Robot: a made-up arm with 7 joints.
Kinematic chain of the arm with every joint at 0, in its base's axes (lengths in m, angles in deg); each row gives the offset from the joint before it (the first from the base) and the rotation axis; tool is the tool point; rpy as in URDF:
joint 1: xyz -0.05 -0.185 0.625 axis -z
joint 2: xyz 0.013 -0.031 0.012 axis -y
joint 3: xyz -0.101 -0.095 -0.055 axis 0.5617 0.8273 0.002
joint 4: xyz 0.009 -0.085 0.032 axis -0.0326 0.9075 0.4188
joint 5: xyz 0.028 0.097 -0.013 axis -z
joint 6: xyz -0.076 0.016 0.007 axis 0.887 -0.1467 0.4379
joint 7: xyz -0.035 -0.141 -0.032 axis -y
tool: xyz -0.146 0.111 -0.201 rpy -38.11 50.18 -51
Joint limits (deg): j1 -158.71..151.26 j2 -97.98..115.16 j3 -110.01..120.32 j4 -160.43..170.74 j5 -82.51..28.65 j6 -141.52..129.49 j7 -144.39..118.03
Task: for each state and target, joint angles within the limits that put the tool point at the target. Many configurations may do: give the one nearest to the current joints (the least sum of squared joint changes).
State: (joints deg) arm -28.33 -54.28 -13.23 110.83 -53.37 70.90 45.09
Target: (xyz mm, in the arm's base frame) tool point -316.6 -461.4 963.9
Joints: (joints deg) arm -5.63 -40.53 -42.08 90.70 -44.58 54.47 17.58
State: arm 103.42 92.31 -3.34 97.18 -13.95 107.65 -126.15
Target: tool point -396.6 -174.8 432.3
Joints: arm 105.26 86.70 -2.29 97.22 -14.49 120.60 -122.87
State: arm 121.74 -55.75 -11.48 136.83 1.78 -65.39 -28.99
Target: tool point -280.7 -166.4 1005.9
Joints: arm 130.03 -41.23 -20.88 122.39 4.16 -63.48 -25.56
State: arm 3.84 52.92 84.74 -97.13 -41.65 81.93 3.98
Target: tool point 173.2 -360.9 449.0
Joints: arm 39.24 53.64 62.95 -112.45 -43.40 75.62 10.21
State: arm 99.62 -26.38 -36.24 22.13 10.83 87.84 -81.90
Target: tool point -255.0 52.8 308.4
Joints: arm 93.63 8.39 -50.84 18.12 16.69 92.67 -61.10
